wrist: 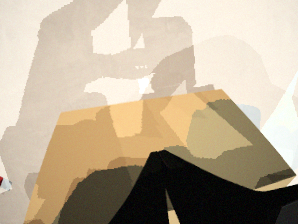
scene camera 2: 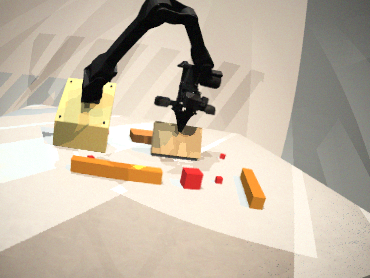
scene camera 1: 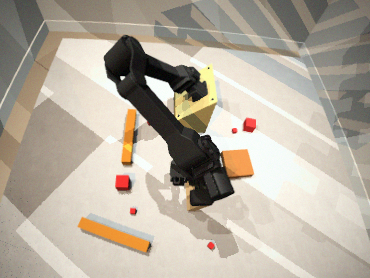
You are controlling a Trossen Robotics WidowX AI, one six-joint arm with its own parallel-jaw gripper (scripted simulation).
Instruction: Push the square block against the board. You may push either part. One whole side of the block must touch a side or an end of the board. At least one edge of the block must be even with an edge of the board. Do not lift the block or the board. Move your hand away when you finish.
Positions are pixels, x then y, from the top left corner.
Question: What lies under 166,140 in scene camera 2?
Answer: A tan board.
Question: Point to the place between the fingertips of the gripper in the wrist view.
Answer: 158,158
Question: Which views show the gripper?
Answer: The wrist view, scene camera 2 and scene camera 1: all of them.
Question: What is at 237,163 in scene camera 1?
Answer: A square block.
